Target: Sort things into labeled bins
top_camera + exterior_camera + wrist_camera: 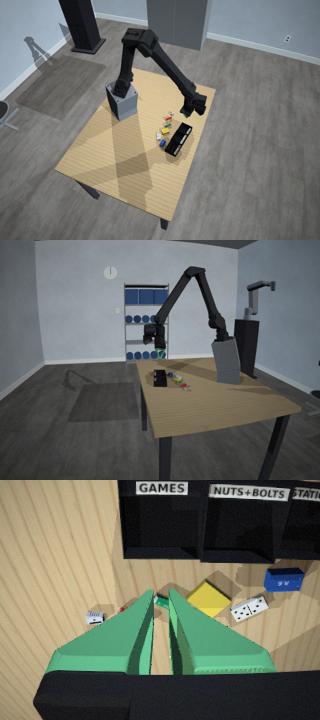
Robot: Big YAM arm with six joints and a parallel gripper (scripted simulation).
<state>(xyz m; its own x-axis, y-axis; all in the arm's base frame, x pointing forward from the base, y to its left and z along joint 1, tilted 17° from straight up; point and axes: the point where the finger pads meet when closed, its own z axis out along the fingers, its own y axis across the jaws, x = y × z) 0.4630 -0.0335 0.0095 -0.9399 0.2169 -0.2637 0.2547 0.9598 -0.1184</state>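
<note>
My gripper is now 140 mm past the yellow block, 30 mm to the left of it and 180 mm above it. The rest, counted from my hand: grey-white piece 130 mm behind, 130 mm to the left, 180 mm below; red piece 140 mm behind, 80 mm to the left, 180 mm below; green piece 130 mm behind, 20 mm to the left, 180 mm below.
</note>
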